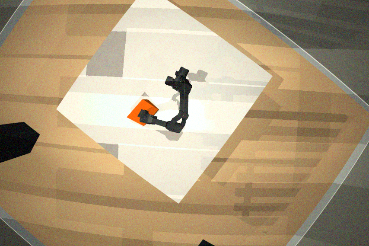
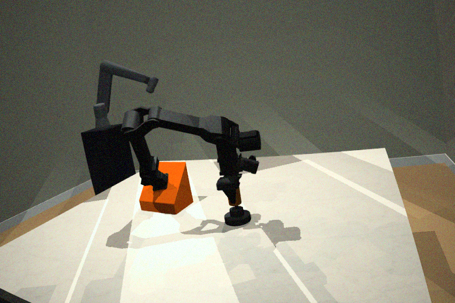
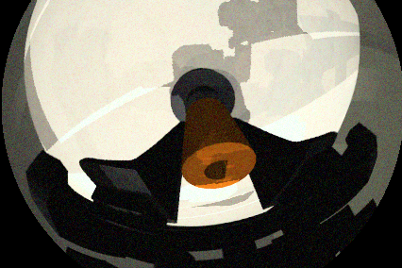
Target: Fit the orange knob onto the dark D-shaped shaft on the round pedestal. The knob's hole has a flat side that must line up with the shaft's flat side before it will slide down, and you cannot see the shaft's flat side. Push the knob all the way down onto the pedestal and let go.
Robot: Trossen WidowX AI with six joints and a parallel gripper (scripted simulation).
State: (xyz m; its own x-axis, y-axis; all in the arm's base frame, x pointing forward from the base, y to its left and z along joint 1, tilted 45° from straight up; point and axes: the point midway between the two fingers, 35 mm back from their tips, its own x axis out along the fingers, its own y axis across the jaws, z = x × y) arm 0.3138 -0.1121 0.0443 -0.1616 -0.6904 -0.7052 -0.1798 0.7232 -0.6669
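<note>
My gripper tip is now 20 mm below the orange knob. Also, from my gripper tip: round dark pedestal 40 mm below.
</note>
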